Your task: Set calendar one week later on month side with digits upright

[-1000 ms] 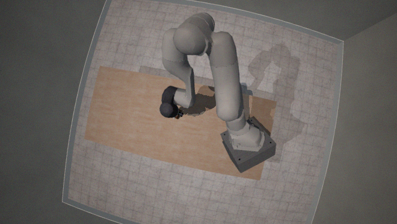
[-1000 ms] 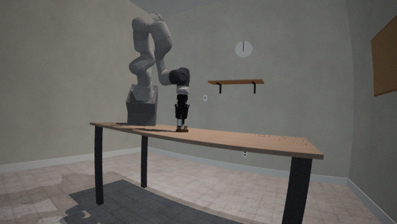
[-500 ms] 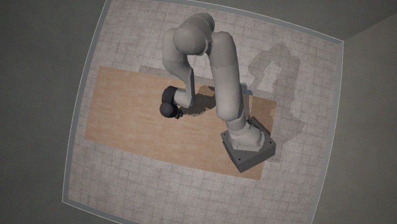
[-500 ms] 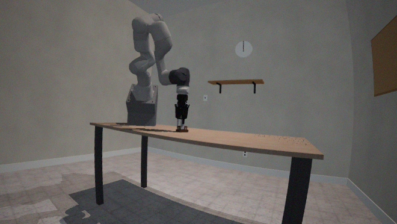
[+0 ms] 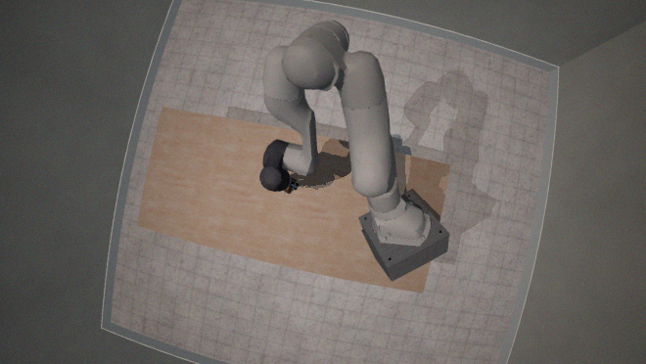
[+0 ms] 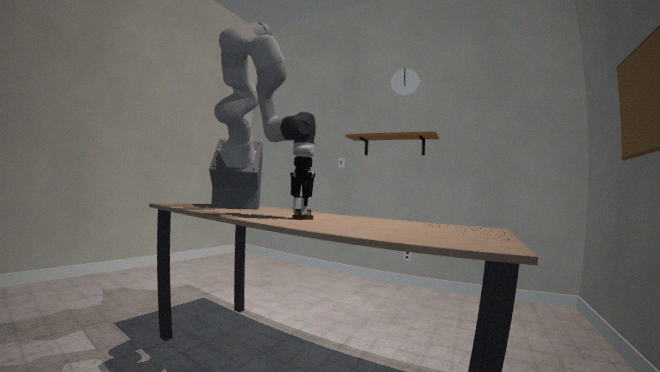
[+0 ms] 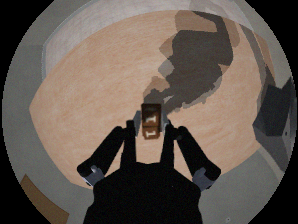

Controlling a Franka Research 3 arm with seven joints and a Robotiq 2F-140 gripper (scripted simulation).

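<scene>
The calendar cube lies 30 mm below my hand.
</scene>
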